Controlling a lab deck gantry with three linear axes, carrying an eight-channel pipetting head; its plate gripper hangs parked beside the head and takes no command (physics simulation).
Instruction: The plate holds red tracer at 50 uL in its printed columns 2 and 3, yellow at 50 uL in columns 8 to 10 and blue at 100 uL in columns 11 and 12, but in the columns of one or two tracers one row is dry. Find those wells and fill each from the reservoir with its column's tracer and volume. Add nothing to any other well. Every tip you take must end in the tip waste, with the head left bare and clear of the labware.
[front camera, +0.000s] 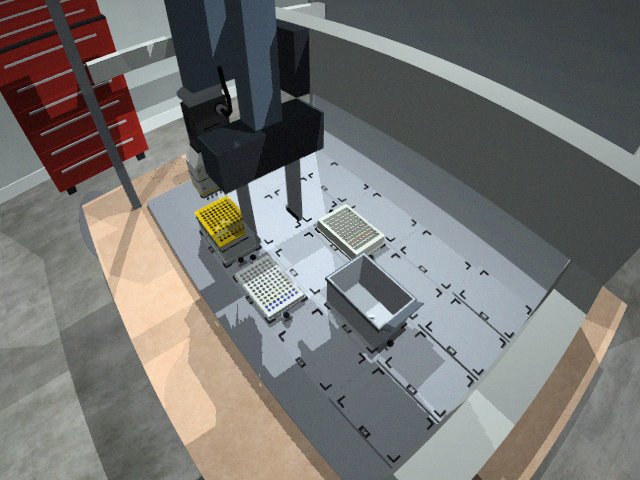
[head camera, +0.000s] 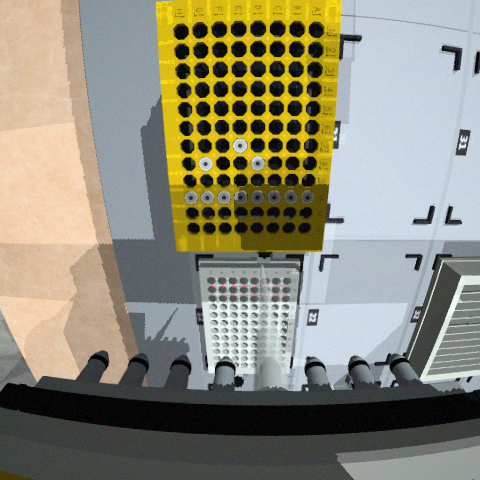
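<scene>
The pipetting head (front camera: 203, 175) (head camera: 240, 415) hangs at the far left, by the yellow tip rack (front camera: 219, 222) (head camera: 169, 100). A translucent tip (head camera: 270, 350) is on the fifth nozzle from the left; the other nozzles are bare. The rack shows a full column 10 and loose tips at E7, D8 and G8. The plate (front camera: 285, 305) (head camera: 206, 325) shows red in columns 2 and 3 and blue at its near end; the tip partly covers it, and dry wells cannot be made out. The reservoir (front camera: 336, 242) (head camera: 432, 325) stands right. The parked gripper (front camera: 274, 227) has its paddles apart, open.
The grey open tip waste (front camera: 356, 315) stands in front of the reservoir, with a small pale thing inside. A dark column and block of the gantry hang beside the head. A thin post (front camera: 105, 124) and a red drawer cabinet (front camera: 77, 98) stand at the left.
</scene>
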